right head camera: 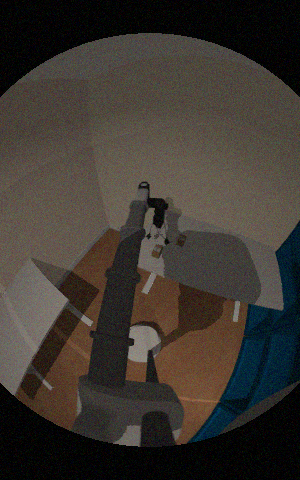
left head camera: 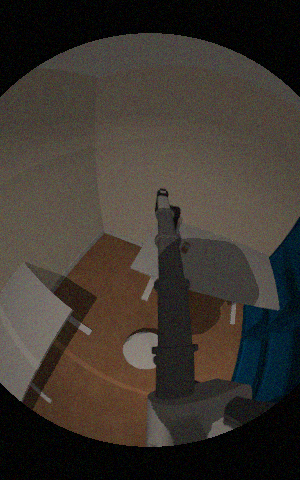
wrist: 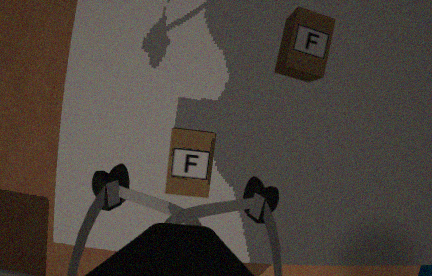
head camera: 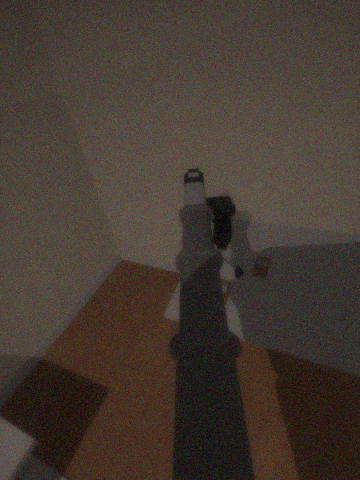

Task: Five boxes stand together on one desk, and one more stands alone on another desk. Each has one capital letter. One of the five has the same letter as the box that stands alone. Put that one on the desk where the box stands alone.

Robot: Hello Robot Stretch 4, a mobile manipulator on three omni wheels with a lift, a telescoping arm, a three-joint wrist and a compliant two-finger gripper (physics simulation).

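Places are measured from the robot's base along level axes (x left, y ahead, z down), in millimetres.
Pixels of known places: gripper, fingertip midpoint: (right head camera: 157, 241) (wrist: 187, 186) (head camera: 221, 273); robot's base at its link origin: (right head camera: 140, 342) (left head camera: 143, 349).
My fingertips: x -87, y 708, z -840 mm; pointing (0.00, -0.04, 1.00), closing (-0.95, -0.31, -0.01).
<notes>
Ahead of a thing's pixels: the offset from my fingertips to its top centre. Level surfaces: height alone.
Two brown boxes with a white label and the letter F are on the white desk {dz +148 mm} (head camera: 310, 300) (left head camera: 265, 270) (right head camera: 270, 275) (wrist: 110, 100). The nearer F box {dx -4, dy +5, dz +98 mm} (right head camera: 157, 251) (wrist: 190, 172) is close to the desk's edge. The other F box {dx -208, dy +138, dz +98 mm} (head camera: 262, 266) (left head camera: 185, 247) (right head camera: 181, 240) (wrist: 307, 45) is farther in, in the shadow. My gripper (right head camera: 159, 239) (wrist: 187, 186) is open and empty. In the wrist view its fingertips are wide apart, left and right of the nearer box's lower end, and do not touch it. In the head and left head views the arm hides most of the gripper.
Another white desk (head camera: 12, 445) (left head camera: 35, 310) (right head camera: 35, 310) stands at the left; no box shows on the part in view. A white round object (left head camera: 142, 350) (right head camera: 143, 344) is on the wooden floor between the desks. Blue furniture or cloth (left head camera: 260, 345) (right head camera: 265, 325) is at the right.
</notes>
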